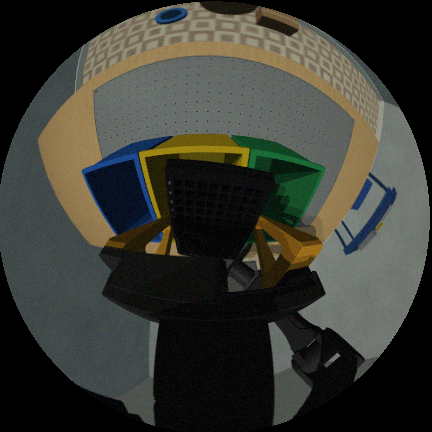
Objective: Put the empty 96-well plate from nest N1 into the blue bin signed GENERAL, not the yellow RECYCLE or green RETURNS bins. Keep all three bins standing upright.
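Pixels of known places: gripper, fingertip midpoint: (213, 217); arm's base at its link origin: (231, 264).
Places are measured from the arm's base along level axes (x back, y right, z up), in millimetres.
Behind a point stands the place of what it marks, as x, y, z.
Note:
A black 96-well plate (217, 207) @[-320, -37, 87] is held between the two orange fingers of my gripper (213, 217) @[-299, -42, 77], which is shut on its sides. The plate hangs over the yellow bin (200, 150) @[-356, -51, 30] and reaches across the near left part of the green bin (305, 185) @[-297, 122, 10]. The blue bin (117, 195) @[-283, -259, -30] stands at the left, next to the yellow one, and its opening is dark inside. The green bin stands at the right. All three bins are upright in a row. The bin signs do not show, and the plate hides much of the yellow bin's opening.
A grey perforated board (215, 95) @[-453, -22, -149] lies on the wooden table (65, 145) @[-514, -612, -162] beyond the bins. A blue cart (372, 222) stands off the table's right side. A blue ring-shaped object (171, 15) and a brown box (277, 22) are on the patterned floor beyond the table. Dark arm links (300, 335) @[-146, 105, 244] show at lower right.

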